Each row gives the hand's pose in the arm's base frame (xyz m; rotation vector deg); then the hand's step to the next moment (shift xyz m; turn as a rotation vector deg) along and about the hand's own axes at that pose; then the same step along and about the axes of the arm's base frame.
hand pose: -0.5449 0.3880 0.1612 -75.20 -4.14 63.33
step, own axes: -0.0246 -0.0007 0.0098 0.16 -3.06 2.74
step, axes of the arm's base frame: -0.0184 -0.0094 0.0166 0.26 2.54 3.23
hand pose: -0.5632 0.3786 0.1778 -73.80 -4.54 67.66
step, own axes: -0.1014 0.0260 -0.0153 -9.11 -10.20 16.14
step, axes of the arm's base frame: -0.0534 -0.0864 0.0296 -7.99 6.49 18.48
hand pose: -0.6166 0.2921 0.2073 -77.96 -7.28 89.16
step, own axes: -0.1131 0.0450 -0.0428 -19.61 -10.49 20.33
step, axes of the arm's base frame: -0.0114 -0.1244 0.0323 -12.77 1.21 27.26
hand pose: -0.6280 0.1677 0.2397 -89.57 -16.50 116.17
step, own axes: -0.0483 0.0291 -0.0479 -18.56 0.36 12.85
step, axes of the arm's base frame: 0.0444 -0.0581 0.0112 -9.12 -8.35 18.89
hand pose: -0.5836 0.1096 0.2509 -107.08 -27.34 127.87
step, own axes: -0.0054 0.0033 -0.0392 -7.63 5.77 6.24
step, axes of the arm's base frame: 0.0396 -0.0002 -0.0022 -4.36 -8.77 5.87
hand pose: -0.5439 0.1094 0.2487 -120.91 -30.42 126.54
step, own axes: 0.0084 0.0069 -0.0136 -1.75 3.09 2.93
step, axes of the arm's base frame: 0.0141 -0.0014 -0.0102 -2.10 -4.00 0.89
